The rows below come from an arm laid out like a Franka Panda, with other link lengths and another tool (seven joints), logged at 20 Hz.
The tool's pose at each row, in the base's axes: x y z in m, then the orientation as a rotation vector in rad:
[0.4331 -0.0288 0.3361 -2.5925 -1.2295 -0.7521]
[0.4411 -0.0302 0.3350 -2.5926 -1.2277 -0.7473]
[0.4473 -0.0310 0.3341 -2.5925 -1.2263 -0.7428]
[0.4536 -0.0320 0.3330 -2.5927 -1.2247 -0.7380]
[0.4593 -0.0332 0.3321 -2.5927 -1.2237 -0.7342]
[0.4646 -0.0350 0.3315 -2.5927 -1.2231 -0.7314]
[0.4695 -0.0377 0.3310 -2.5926 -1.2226 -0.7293]
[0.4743 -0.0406 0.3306 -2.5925 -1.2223 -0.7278]
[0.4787 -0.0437 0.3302 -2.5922 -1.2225 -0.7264]
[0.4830 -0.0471 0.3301 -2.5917 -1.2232 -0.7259]
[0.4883 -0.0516 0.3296 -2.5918 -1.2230 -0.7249]
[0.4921 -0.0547 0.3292 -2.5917 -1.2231 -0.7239]
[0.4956 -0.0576 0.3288 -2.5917 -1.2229 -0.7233]
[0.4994 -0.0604 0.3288 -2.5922 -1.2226 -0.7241]
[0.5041 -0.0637 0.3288 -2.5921 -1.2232 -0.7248]
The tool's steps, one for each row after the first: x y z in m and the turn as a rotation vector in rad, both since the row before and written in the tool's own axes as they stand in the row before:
[0.0027 0.0069 0.0034 0.0026 -0.0020 0.0018]
[0.0023 0.0052 0.0027 0.0025 -0.0018 0.0015]
[0.0021 0.0054 0.0029 0.0024 -0.0021 0.0017]
[0.0018 0.0051 0.0024 0.0020 -0.0016 0.0011]
[0.0013 0.0052 0.0018 0.0015 -0.0012 0.0007]
[0.0006 0.0055 0.0012 0.0012 -0.0009 0.0006]
[0.0004 0.0055 0.0010 0.0009 -0.0006 0.0004]
[0.0001 0.0053 0.0008 0.0009 -0.0006 0.0000]
[0.0000 0.0055 0.0004 0.0005 -0.0001 -0.0005]
[-0.0004 0.0069 0.0007 0.0004 -0.0005 0.0003]
[-0.0002 0.0049 0.0006 0.0005 -0.0005 0.0000]
[-0.0003 0.0045 0.0005 0.0003 -0.0003 0.0002]
[0.0002 0.0047 0.0003 -0.0007 0.0002 0.0001]
[0.0003 0.0057 0.0004 -0.0004 0.0003 -0.0005]

